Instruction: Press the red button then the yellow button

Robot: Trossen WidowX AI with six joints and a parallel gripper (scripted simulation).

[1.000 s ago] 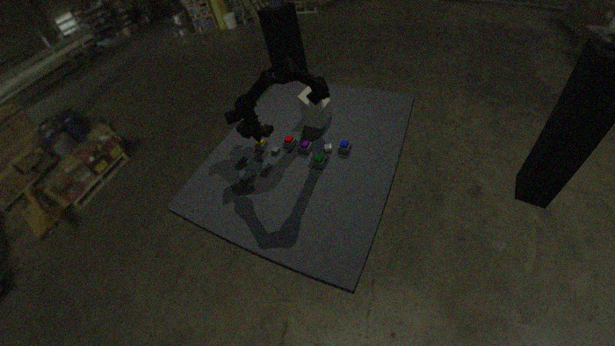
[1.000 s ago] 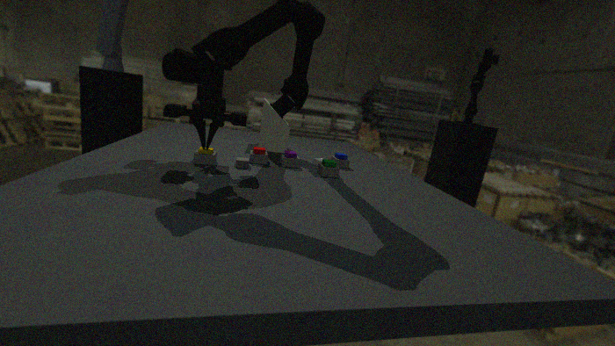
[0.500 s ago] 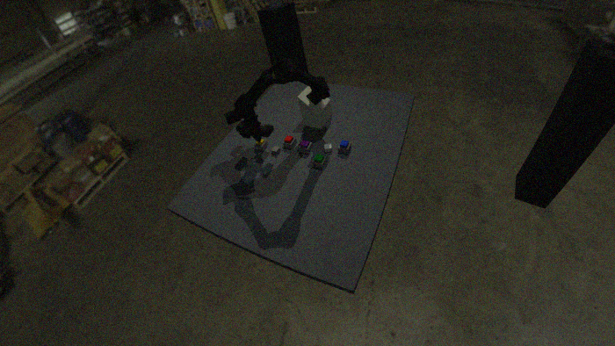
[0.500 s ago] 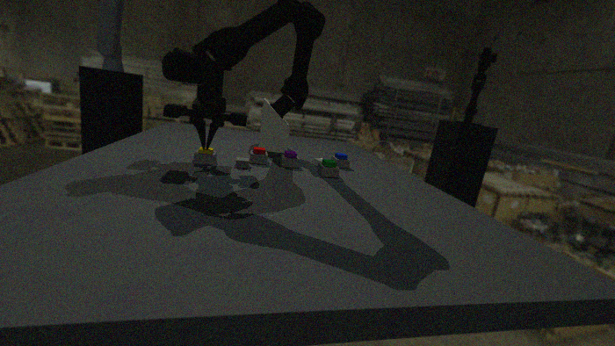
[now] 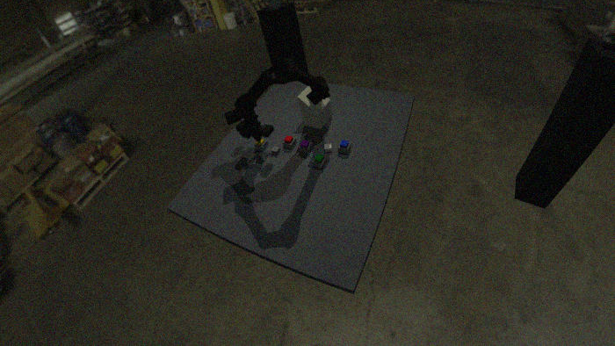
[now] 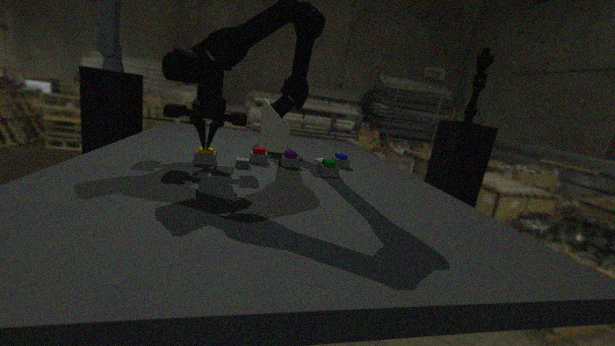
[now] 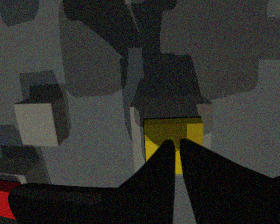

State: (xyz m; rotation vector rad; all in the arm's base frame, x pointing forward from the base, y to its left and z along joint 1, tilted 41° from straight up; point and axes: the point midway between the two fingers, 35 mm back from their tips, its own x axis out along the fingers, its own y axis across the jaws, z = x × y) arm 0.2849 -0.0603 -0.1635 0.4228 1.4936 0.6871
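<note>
The yellow button is 10 mm below my gripper tip. From my gripper tip the other things lie so: purple button 80 mm behind, 220 mm to the left; red button 70 mm behind, 130 mm to the left; small grey block 100 mm to the left, 20 mm below.
</note>
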